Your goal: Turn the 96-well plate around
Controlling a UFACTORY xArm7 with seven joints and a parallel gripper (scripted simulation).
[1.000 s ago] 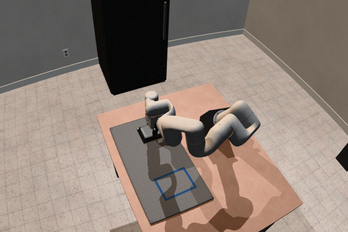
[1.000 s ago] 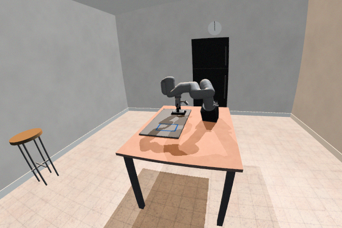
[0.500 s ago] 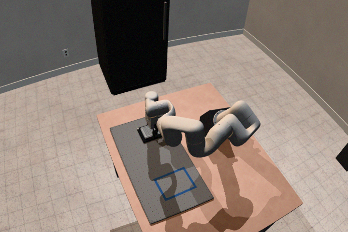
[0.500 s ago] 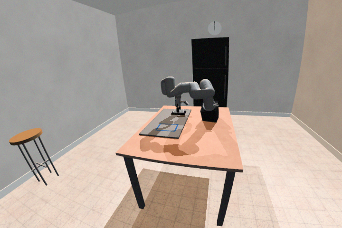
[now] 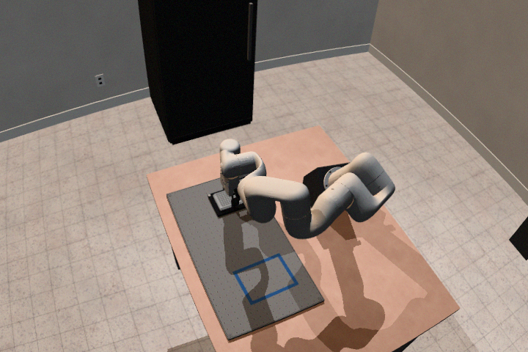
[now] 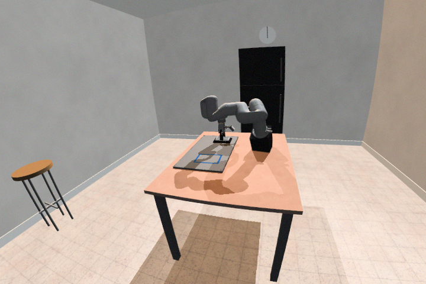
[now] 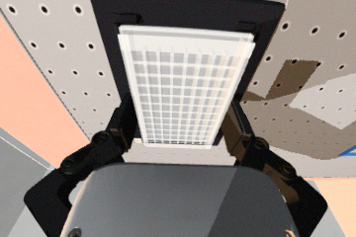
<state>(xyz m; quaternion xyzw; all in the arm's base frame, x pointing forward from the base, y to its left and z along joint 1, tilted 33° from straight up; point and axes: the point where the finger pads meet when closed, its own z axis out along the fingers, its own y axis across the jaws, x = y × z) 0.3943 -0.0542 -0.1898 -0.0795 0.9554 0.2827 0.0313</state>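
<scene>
My gripper is now 1 cm above the 96-well plate. Also, from my hand: pale A1 mark: 8 cm ahead, 4 cm to the right, 2 cm below; black plate nest N1: 3 cm below.
</scene>
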